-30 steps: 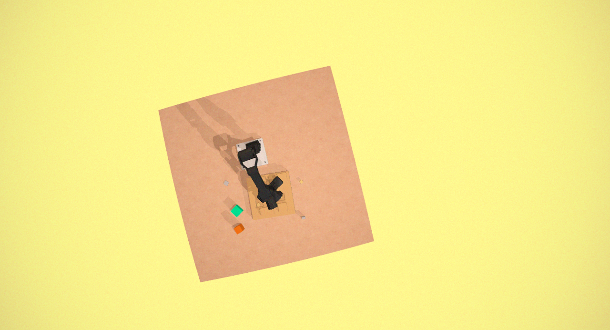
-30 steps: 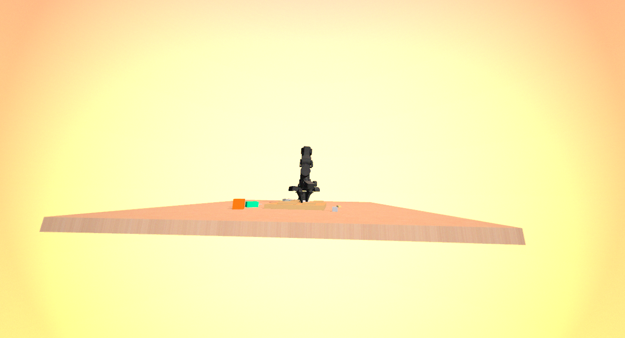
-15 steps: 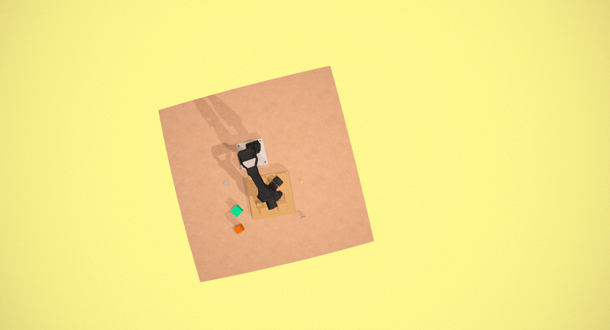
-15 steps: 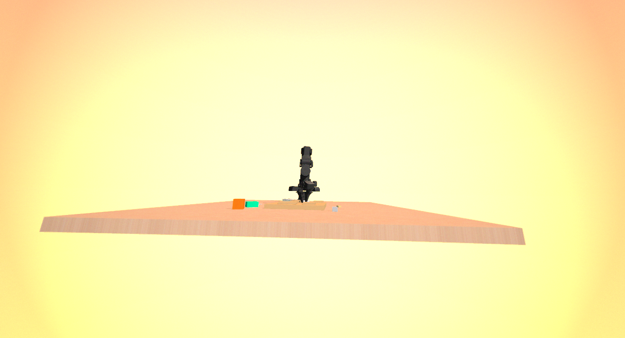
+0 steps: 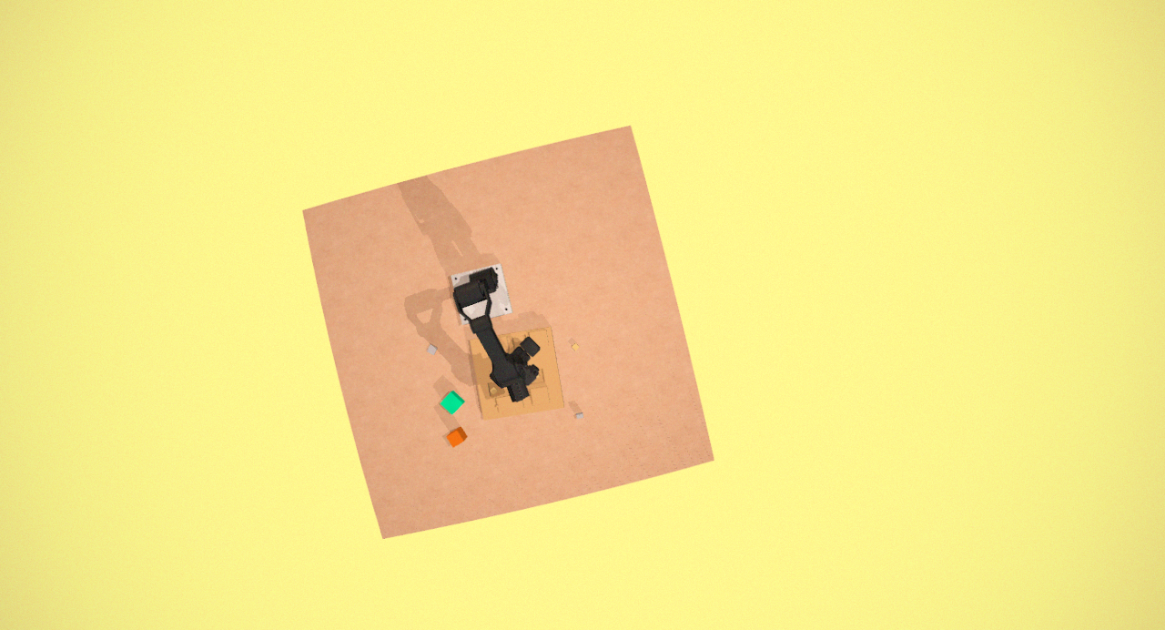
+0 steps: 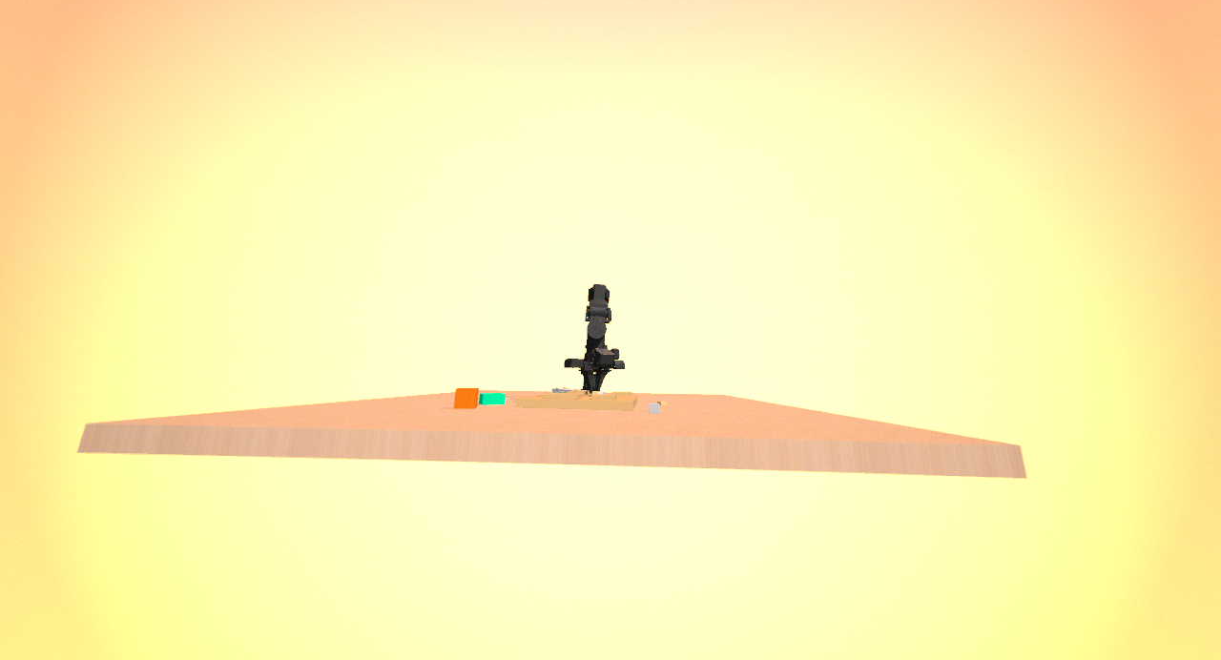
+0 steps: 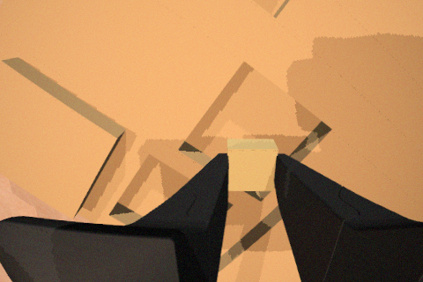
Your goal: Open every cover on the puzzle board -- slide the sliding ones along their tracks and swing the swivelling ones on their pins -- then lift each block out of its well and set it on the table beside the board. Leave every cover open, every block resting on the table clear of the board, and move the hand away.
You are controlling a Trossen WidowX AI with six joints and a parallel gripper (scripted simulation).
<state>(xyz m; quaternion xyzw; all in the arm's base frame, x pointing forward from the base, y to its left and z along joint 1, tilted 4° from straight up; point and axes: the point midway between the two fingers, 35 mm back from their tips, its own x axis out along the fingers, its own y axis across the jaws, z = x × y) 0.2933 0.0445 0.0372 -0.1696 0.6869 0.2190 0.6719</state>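
Right now the tan puzzle board is 5 cm ahead of my gripper tip and 1 cm below it. The rest, counted from my gripper tip: grey cube 26 cm ahead, 16 cm to the left, 2 cm below; green block 28 cm to the right, 10 cm ahead, 2 cm below; orange block 29 cm to the right, 23 cm ahead, 1 cm below.
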